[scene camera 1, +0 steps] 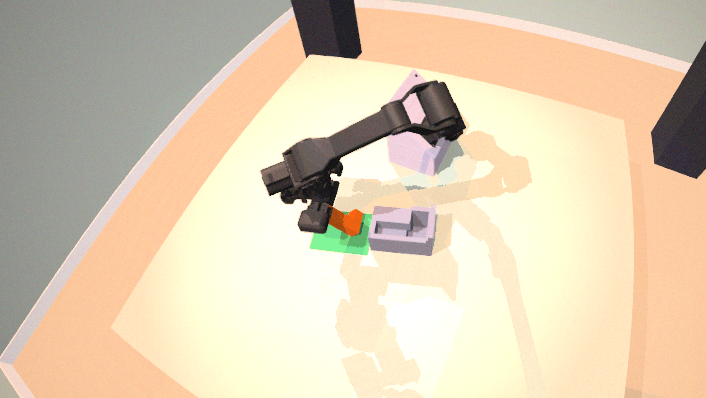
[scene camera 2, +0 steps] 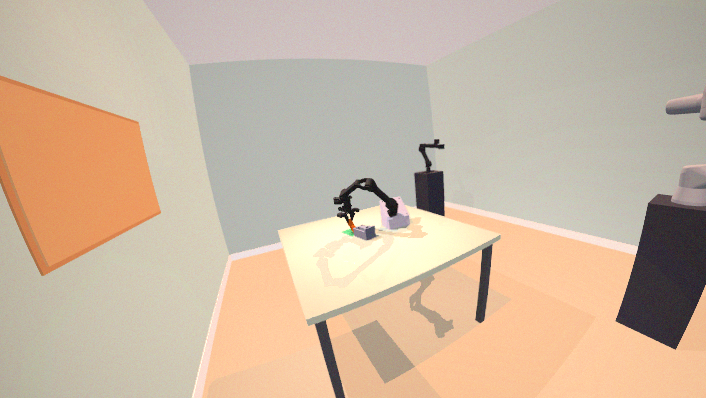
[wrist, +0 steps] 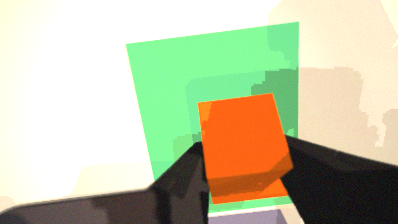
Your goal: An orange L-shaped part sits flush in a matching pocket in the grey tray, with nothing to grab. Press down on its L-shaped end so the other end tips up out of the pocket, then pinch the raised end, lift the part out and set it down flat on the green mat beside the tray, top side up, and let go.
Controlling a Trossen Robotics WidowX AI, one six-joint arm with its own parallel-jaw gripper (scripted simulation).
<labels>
my gripper: holds an orange L-shaped part
</labels>
